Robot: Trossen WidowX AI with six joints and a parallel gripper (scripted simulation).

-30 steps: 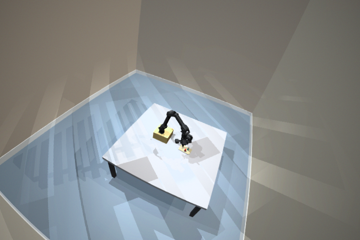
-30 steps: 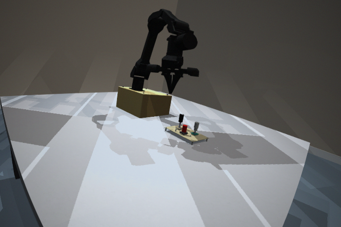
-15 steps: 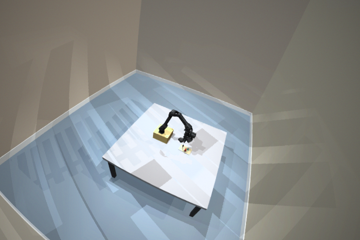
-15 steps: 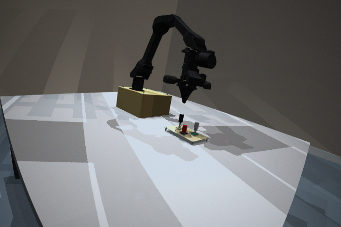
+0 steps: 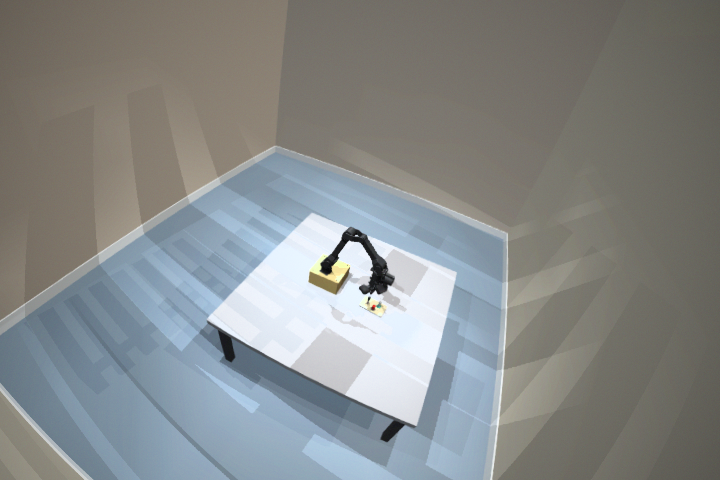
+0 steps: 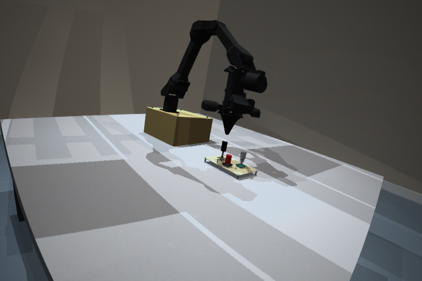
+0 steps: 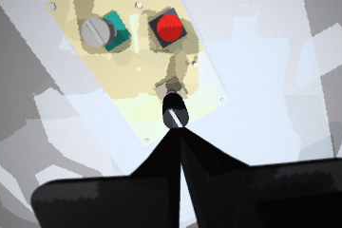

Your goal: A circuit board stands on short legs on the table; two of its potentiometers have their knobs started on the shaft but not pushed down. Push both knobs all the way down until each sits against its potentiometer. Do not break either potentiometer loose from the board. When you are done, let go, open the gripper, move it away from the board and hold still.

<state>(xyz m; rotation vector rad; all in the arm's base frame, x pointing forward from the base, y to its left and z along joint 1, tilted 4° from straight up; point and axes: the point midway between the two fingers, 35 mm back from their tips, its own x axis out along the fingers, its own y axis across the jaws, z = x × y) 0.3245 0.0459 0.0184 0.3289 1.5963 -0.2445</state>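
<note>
My gripper tip is 4 cm above the black knob. The rest, counted from my gripper tip: grey knob (7 cm ahead, 2 cm to the left, 5 cm below).
</note>
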